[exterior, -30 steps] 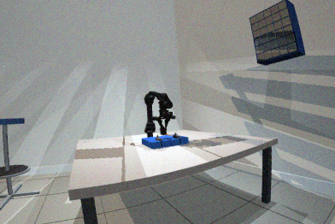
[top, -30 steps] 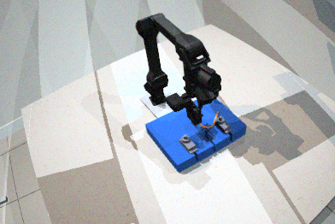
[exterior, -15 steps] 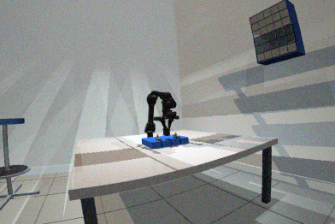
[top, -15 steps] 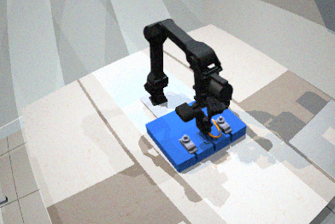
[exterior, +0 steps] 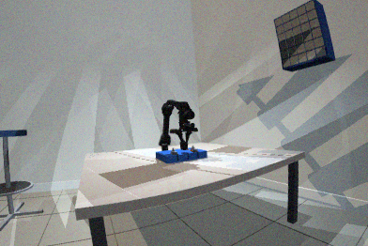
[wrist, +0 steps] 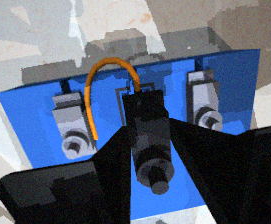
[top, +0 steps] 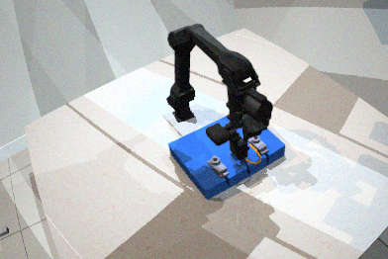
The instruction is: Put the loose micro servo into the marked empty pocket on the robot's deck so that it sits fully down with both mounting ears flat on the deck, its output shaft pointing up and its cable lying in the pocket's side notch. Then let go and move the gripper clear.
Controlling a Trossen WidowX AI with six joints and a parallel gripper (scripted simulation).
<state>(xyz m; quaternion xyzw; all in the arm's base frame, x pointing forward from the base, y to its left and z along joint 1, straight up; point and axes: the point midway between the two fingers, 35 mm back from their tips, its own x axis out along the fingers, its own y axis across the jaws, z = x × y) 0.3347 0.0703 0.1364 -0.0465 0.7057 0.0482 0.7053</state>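
The blue deck is 120 mm behind my gripper tip, 20 mm to the right of it and 90 mm below it.
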